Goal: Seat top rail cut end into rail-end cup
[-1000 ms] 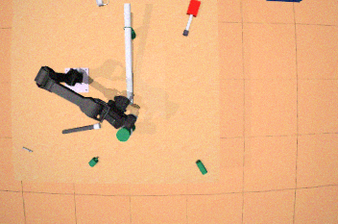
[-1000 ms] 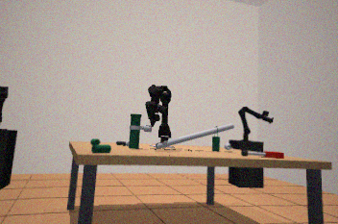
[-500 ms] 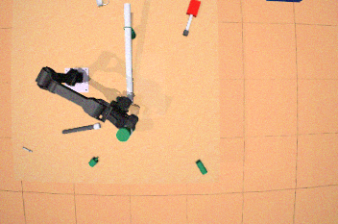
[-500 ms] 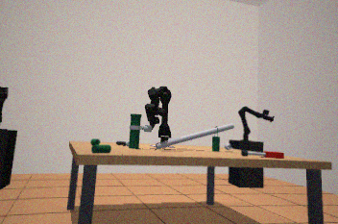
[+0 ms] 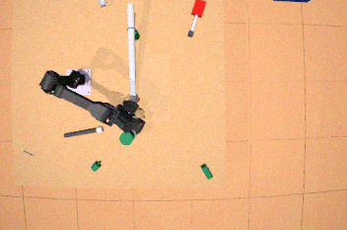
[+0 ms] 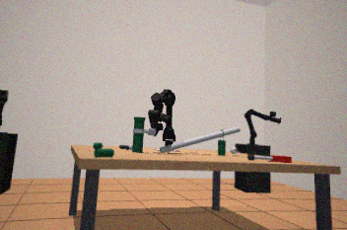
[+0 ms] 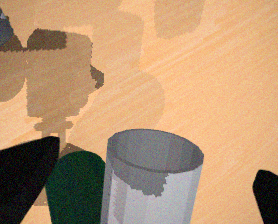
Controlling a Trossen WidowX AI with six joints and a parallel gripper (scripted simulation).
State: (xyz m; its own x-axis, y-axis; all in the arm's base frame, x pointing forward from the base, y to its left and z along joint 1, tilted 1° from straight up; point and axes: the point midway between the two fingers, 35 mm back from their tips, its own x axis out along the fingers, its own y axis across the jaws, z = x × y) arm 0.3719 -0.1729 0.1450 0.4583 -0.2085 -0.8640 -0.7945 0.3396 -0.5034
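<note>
Now: the pale brace band 5 cm to the right of my gripper tip and 2 cm behind it. Round my gripper tip: small green post (46 cm to the left, 8 cm behind, 1 cm below).
</note>
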